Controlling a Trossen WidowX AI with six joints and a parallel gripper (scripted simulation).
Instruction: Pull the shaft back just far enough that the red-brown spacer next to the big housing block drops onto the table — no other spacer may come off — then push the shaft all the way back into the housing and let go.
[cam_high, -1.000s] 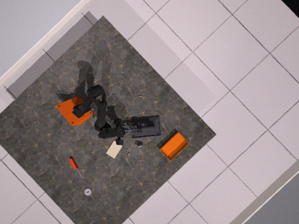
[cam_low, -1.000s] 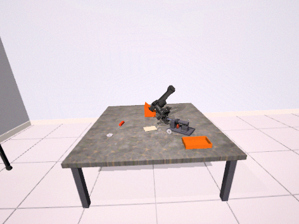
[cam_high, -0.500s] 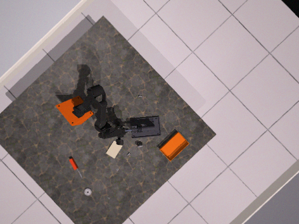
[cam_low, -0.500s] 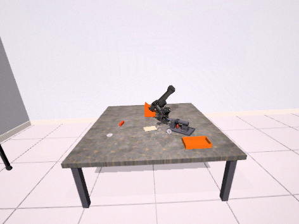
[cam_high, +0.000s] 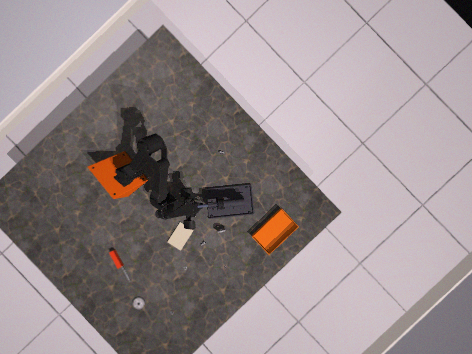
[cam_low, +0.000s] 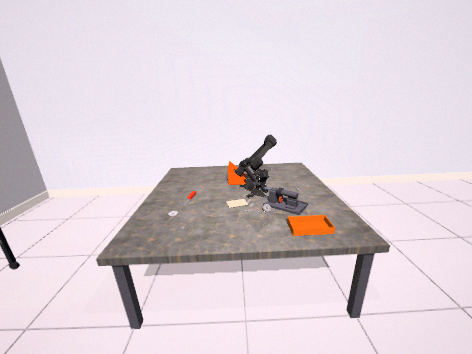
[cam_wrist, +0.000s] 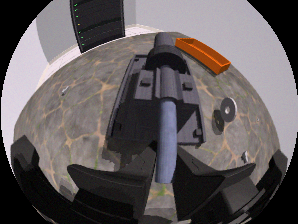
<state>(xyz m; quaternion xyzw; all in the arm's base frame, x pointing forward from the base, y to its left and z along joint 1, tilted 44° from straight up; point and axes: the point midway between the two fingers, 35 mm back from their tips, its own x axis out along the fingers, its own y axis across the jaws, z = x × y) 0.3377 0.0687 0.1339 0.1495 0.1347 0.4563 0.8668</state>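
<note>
Right now the blue-grey shaft is 3 cm ahead of my gripper tip, 3 cm to the left of it and 3 cm above it. From my gripper tip the other things lie so: beige card: 2 cm ahead, 20 cm to the right, 5 cm below; then red-brown spacer: 6 cm ahead, 7 cm to the left, 2 cm below; then small grey part: 15 cm ahead, 3 cm to the right, 3 cm below.
</note>
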